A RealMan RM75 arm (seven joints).
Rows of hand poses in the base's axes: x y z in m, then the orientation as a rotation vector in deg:
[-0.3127, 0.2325, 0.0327, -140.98, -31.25, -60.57]
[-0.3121, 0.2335, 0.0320, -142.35, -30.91, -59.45]
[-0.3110, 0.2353, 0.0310, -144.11, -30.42, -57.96]
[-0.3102, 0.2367, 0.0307, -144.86, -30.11, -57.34]
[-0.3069, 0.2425, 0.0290, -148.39, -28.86, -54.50]
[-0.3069, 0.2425, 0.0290, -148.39, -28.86, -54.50]
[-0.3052, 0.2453, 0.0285, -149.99, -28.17, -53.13]
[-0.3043, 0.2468, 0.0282, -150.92, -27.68, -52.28]
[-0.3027, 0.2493, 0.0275, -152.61, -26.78, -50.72]
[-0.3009, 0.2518, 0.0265, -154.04, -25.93, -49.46]
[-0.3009, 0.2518, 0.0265, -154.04, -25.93, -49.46]
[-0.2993, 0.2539, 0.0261, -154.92, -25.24, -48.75]
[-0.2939, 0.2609, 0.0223, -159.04, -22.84, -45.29]
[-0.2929, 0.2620, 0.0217, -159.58, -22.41, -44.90]
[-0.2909, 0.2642, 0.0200, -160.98, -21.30, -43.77]
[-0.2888, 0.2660, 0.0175, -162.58, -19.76, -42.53]
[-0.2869, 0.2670, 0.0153, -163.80, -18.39, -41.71]
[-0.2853, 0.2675, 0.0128, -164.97, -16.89, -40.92]
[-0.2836, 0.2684, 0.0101, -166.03, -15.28, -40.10]
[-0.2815, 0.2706, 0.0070, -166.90, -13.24, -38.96]
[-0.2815, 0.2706, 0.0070, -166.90, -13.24, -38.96]
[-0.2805, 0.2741, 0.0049, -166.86, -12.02, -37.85]
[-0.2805, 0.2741, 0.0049, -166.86, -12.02, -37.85]
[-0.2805, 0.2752, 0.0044, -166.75, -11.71, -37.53]
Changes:
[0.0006, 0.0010, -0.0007, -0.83, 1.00, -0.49]
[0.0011, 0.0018, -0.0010, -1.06, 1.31, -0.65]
[0.0008, 0.0014, -0.0003, -0.42, 0.56, -0.34]
[0.0033, 0.0058, -0.0017, -2.12, 2.50, -1.52]
[0.0000, 0.0000, 0.0000, 0.00, 0.00, 0.00]
[0.0017, 0.0028, -0.0005, -0.93, 1.19, -0.75]
[0.0009, 0.0015, -0.0003, -0.51, 0.73, -0.48]
[0.0016, 0.0025, -0.0007, -0.94, 1.33, -0.87]
[0.0018, 0.0025, -0.0010, -0.79, 1.08, -0.81]
[0.0000, 0.0000, 0.0000, 0.00, 0.00, 0.00]
[0.0016, 0.0021, -0.0004, -0.45, 0.63, -0.61]
[0.0054, 0.0070, -0.0038, -2.46, 2.89, -2.33]
[0.0010, 0.0011, -0.0006, -0.31, 0.34, -0.38]
[0.0020, 0.0022, -0.0017, -0.80, 0.95, -0.98]
[0.0021, 0.0018, -0.0025, -0.86, 1.06, -1.29]
[0.0019, 0.0010, -0.0022, -0.65, 0.73, -1.12]
[0.0016, 0.0005, -0.0025, -0.59, 0.71, -1.18]
[0.0017, 0.0009, -0.0027, -0.48, 0.72, -1.21]
[0.0021, 0.0022, -0.0031, -0.17, 0.93, -1.40]
[0.0000, 0.0000, 0.0000, 0.00, 0.00, 0.00]
[0.0010, 0.0035, -0.0021, 0.48, 0.80, -0.65]
[0.0000, 0.0000, 0.0000, 0.00, 0.00, 0.00]
[0.0000, 0.0011, -0.0005, 0.22, 0.22, -0.14]

